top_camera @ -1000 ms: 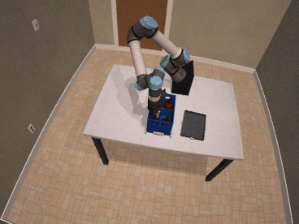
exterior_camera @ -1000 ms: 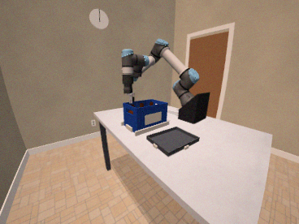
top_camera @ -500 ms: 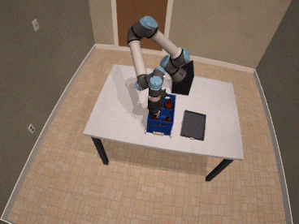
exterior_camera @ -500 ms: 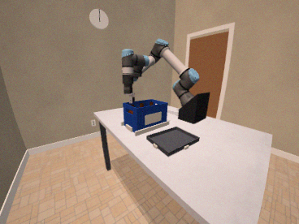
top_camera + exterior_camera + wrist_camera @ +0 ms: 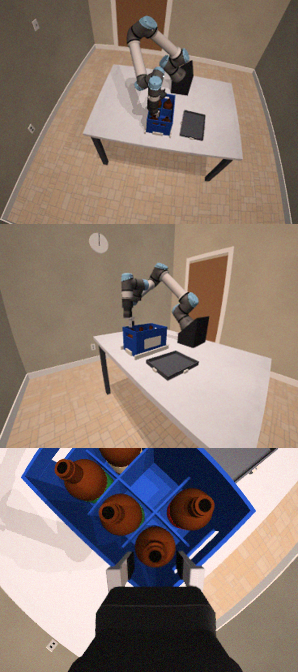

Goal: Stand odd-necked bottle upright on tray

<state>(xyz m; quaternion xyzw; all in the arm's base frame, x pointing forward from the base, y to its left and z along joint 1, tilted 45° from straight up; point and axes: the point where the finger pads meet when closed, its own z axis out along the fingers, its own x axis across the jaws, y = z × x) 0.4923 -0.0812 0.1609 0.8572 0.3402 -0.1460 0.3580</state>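
Now: the bottle 110 mm below my hand. Round my hand: dark tray 330 mm to the left, 190 mm below, 70 mm behind; blue crate 120 mm below, 90 mm behind, 50 mm to the left.
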